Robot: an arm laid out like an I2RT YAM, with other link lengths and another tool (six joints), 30 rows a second.
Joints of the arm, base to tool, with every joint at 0 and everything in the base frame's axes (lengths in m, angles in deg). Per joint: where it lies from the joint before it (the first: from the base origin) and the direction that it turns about. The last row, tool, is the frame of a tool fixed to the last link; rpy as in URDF.
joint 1: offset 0 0 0.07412 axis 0 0 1
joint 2: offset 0.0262 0.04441 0.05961 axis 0 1 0
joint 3: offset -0.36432 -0.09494 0 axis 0 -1 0
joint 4: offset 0.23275 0.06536 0.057 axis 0 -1 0
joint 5: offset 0.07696 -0.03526 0.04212 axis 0 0 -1
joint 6: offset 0.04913 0 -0.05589 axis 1 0 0
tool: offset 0.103 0.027 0.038 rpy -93 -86.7 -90
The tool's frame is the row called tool.
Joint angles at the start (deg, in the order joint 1, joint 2, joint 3, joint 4, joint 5, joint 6):
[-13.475 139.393 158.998 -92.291 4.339 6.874]
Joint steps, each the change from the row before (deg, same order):
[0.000 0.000 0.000 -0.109 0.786 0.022]
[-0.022 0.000 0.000 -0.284 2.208 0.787]
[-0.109 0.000 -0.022 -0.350 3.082 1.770]
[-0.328 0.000 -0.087 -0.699 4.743 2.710]
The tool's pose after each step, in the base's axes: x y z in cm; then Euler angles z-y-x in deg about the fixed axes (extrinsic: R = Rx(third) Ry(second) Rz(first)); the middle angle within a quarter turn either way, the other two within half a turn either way. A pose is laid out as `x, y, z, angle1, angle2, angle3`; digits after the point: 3 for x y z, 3 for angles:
57.787, -15.067, 29.053, 26.415, 14.089, 167.930
57.560, -15.703, 29.002, 27.688, 13.152, 165.847
57.227, -16.719, 28.985, 30.139, 11.789, 162.961
56.556, -18.407, 29.015, 33.795, 9.383, 158.621

